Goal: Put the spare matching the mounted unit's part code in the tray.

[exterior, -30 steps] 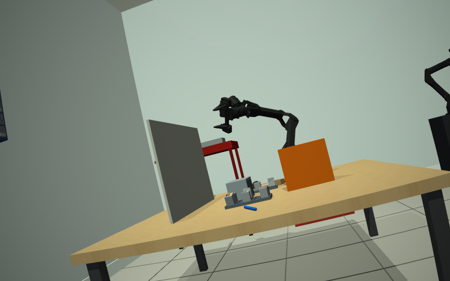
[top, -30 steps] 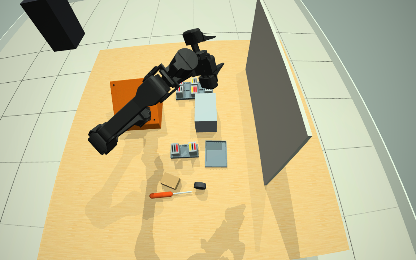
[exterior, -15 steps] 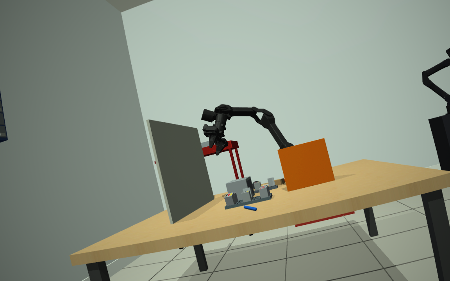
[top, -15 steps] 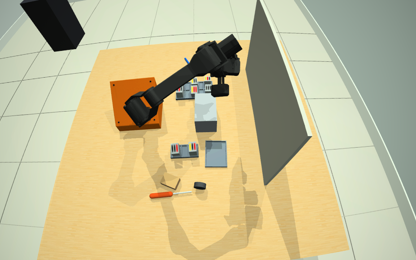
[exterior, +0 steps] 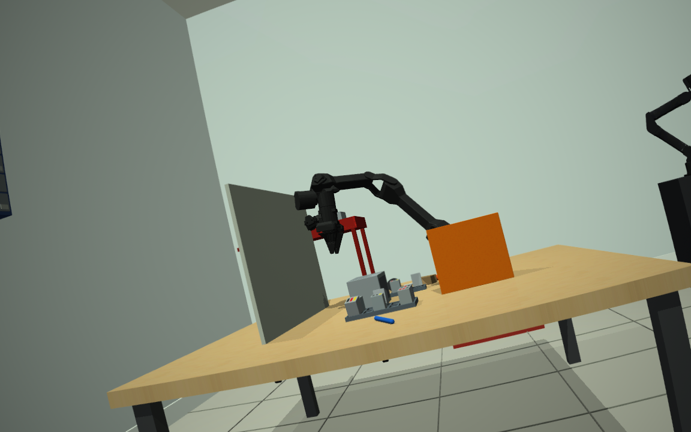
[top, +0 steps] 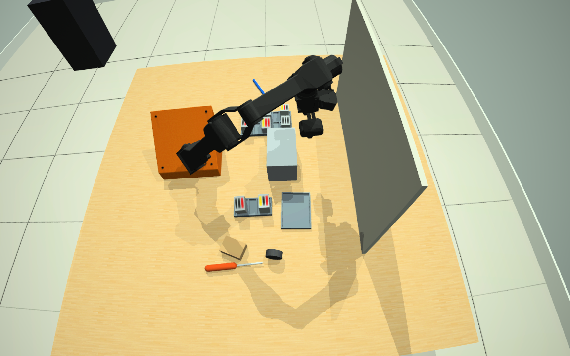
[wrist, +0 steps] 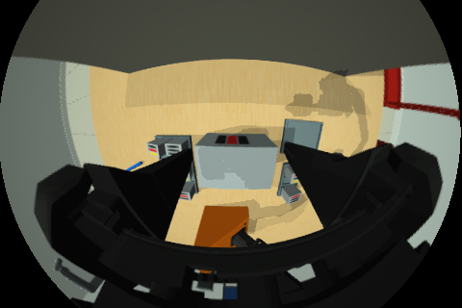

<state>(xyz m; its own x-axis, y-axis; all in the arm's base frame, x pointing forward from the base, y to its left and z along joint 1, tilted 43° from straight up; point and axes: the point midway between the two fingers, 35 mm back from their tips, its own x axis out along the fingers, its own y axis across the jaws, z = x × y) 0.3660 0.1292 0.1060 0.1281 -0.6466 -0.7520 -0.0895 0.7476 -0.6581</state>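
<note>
My gripper tip is now 22 cm past the grey spare, 15 cm to the right of it and 15 cm above it. Also, from my gripper tip: mounted unit 8 cm behind, 1 cm to the left, 14 cm below; grey tray 4 cm behind, 20 cm to the right, 19 cm below; tall grey panel 17 cm ahead, 3 cm above.
</note>
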